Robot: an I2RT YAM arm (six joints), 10 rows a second.
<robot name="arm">
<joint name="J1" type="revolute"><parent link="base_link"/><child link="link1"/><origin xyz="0 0 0.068" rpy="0 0 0"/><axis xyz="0 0 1"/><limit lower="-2.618" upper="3.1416"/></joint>
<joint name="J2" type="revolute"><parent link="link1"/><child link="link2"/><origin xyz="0.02 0.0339 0.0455" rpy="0 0 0"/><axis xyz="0 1 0"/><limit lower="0" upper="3.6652"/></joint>
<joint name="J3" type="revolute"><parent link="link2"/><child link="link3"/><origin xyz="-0.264 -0.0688 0" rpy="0 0 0"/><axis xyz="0 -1 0"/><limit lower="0" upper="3.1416"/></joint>
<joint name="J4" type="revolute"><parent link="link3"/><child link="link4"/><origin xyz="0.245 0.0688 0.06" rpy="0 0 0"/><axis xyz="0 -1 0"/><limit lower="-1.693" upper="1.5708"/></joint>
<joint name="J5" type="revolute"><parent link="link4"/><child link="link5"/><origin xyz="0.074 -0.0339 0.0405" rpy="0 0 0"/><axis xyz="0 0 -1"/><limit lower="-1.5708" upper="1.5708"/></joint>
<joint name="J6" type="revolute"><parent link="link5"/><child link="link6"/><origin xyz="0.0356 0 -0.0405" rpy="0 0 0"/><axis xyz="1 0 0"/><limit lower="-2.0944" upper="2.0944"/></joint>
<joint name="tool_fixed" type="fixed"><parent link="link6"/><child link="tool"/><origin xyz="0 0 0" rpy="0 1.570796 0"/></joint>
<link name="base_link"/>
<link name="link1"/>
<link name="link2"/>
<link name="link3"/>
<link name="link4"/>
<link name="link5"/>
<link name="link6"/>
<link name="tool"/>
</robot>
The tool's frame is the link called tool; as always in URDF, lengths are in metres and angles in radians.
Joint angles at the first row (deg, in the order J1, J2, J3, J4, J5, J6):
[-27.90, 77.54, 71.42, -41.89, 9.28, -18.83]
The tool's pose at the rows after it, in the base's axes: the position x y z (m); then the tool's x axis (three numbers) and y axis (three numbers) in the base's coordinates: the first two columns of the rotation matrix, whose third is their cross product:
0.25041 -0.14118 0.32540 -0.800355 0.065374 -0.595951 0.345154 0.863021 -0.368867
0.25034 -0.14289 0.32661 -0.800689 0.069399 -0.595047 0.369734 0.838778 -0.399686
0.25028 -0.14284 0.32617 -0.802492 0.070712 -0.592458 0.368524 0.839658 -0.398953
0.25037 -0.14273 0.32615 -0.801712 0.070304 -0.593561 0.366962 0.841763 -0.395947
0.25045 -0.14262 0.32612 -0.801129 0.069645 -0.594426 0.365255 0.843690 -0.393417
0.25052 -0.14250 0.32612 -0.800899 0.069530 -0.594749 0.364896 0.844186 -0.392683
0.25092 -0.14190 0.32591 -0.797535 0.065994 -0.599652 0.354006 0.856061 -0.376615
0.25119 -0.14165 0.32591 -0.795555 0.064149 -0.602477 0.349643 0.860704 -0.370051
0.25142 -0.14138 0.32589 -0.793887 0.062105 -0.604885 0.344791 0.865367 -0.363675
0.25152 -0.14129 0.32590 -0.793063 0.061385 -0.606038 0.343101 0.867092 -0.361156
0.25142 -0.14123 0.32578 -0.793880 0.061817 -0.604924 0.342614 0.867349 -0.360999
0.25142 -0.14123 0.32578 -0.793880 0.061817 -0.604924 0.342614 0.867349 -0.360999
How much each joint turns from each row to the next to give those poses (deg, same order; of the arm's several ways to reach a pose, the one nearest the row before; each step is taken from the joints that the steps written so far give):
[0.00, 0.00, 0.00, 1.12, 3.04, -0.09]
[0.00, 0.00, 0.00, 0.72, 2.55, 0.00]
[0.00, 0.04, 0.00, -0.18, -0.02, 0.03]
[0.00, 0.00, 0.00, 0.00, -0.24, 0.02]
[0.00, 0.00, 0.00, 0.00, -0.22, 0.00]
[0.02, 0.00, 0.00, 0.00, -0.04, 0.02]
[-0.02, 0.00, 0.00, -0.04, -1.38, 0.00]
[0.00, 0.00, 0.00, 0.04, -0.57, 0.00]
[0.00, 0.00, 0.00, 0.02, -0.56, -0.02]
[0.00, 0.00, 0.00, 0.03, -0.22, 0.00]
[0.00, 0.00, 0.00, -0.09, 0.00, 0.00]
[0.00, 0.00, 0.00, 0.00, 0.00, 0.00]

